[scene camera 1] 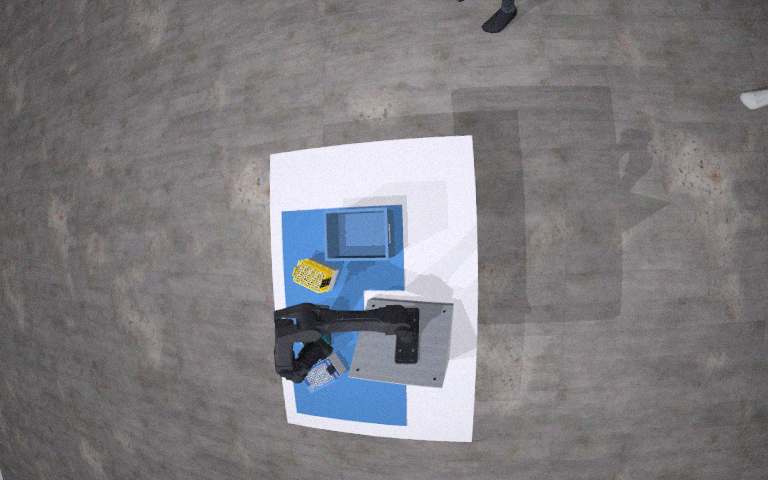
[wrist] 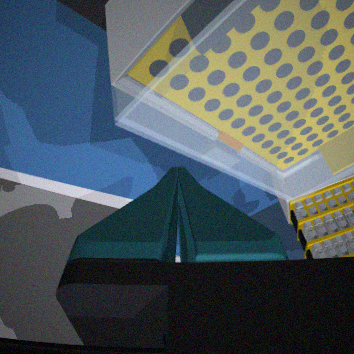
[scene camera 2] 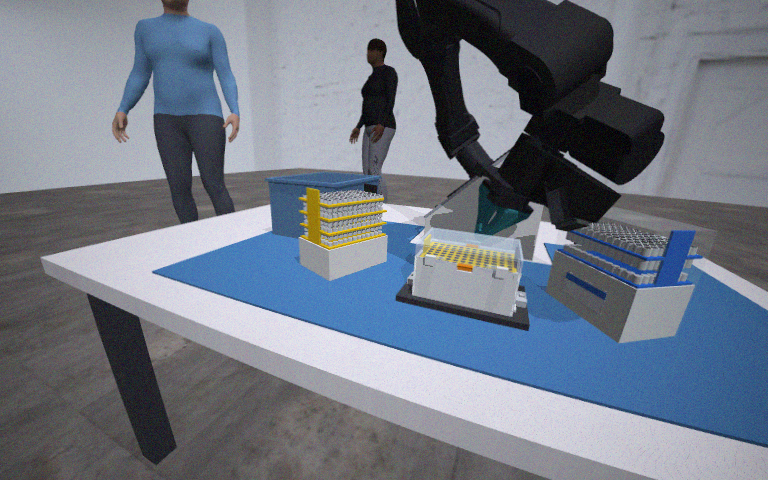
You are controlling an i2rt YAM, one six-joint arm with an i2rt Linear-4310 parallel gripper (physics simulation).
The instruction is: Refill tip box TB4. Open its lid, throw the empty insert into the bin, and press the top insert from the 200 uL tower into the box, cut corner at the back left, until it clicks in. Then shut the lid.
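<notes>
The white tip box (scene camera 2: 464, 288) (wrist: 125, 30) sits in a dark holder, with its clear lid (scene camera 2: 492, 242) (wrist: 150, 131) shut over the empty yellow insert (scene camera 2: 464, 255) (wrist: 280, 72). In scene camera 1 the arm hides most of the box. My gripper (scene camera 2: 482, 230) (wrist: 177, 177) is shut and empty; its teal fingertips are together, close behind the box's far side, near lid height. Whether they touch the lid cannot be told. A tower of yellow inserts full of tips (scene camera 1: 310, 275) (scene camera 2: 348, 220) (wrist: 327, 225) stands beside the box. The blue bin (scene camera 1: 356, 210) (scene camera 2: 286, 206) stands behind it.
A tower of blue inserts (scene camera 1: 322, 374) (scene camera 2: 620, 283) stands on the other side of the box, beneath the arm's wrist. The grey base plate (scene camera 1: 433, 339) lies behind the blue mat (scene camera 1: 351, 404) (scene camera 2: 283, 291). Two people stand beyond the white table (scene camera 1: 368, 169) (scene camera 2: 186, 300).
</notes>
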